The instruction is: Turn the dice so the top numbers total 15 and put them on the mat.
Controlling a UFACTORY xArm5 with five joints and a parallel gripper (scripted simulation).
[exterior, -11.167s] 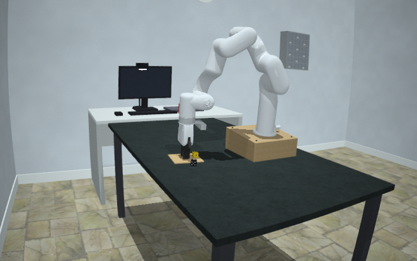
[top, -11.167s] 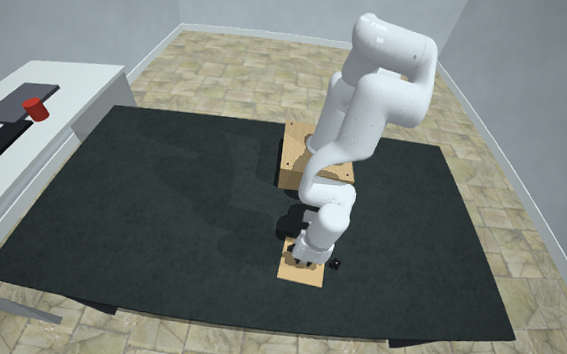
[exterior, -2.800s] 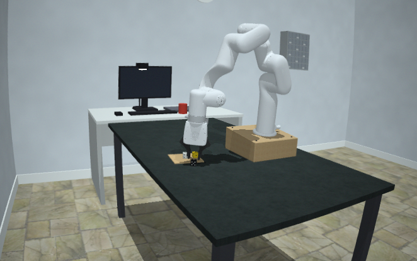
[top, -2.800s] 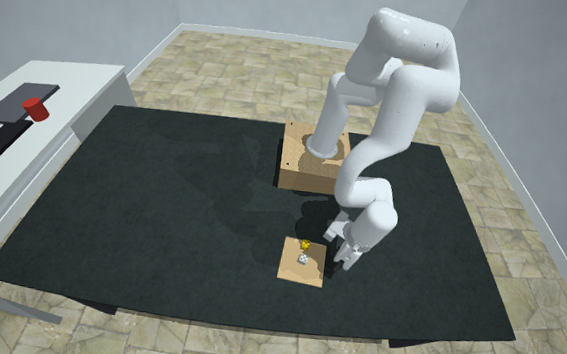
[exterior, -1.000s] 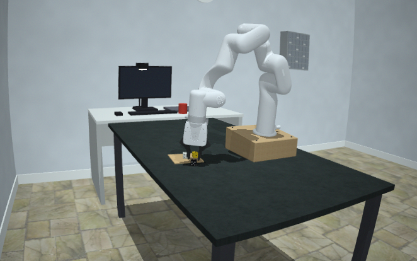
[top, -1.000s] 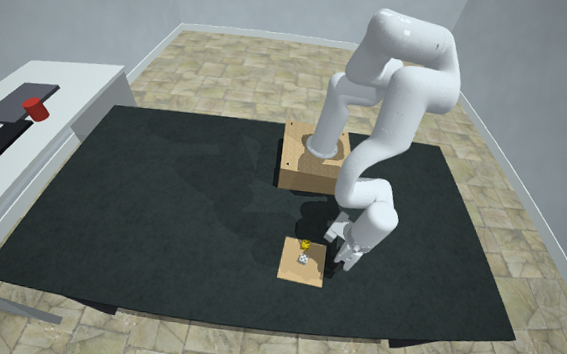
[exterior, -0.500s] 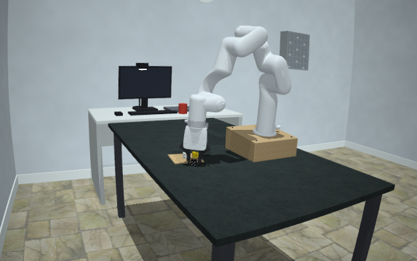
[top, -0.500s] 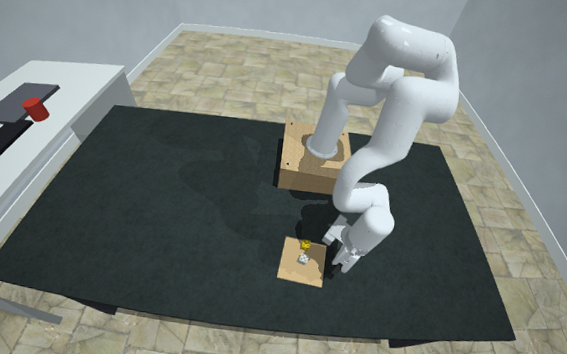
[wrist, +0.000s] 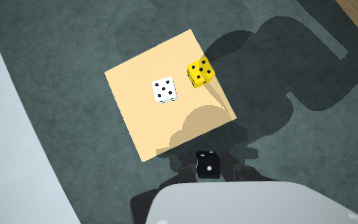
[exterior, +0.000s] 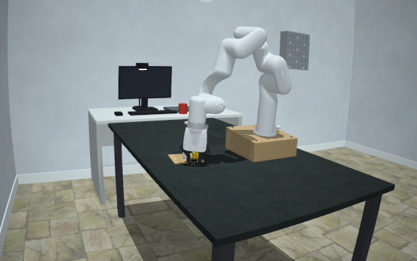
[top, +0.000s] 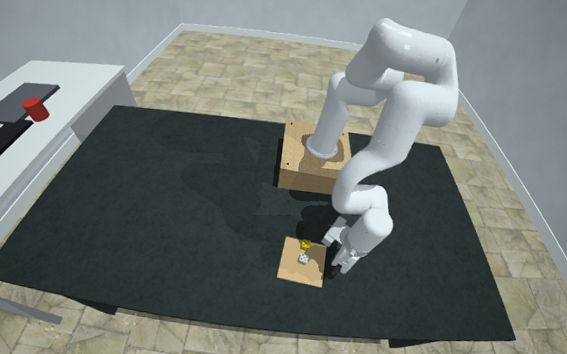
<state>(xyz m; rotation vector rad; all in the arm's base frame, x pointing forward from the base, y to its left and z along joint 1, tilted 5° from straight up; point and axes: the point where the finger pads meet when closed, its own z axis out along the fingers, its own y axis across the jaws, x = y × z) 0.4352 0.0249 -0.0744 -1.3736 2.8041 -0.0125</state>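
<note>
My hand is 10 mm above the black die. Also, from my hand: tan mat (20 mm behind, 110 mm to the right, 20 mm below); yellow die (60 mm behind, 100 mm to the right, 10 mm below); white die (20 mm behind, 110 mm to the right, 10 mm below).
</note>
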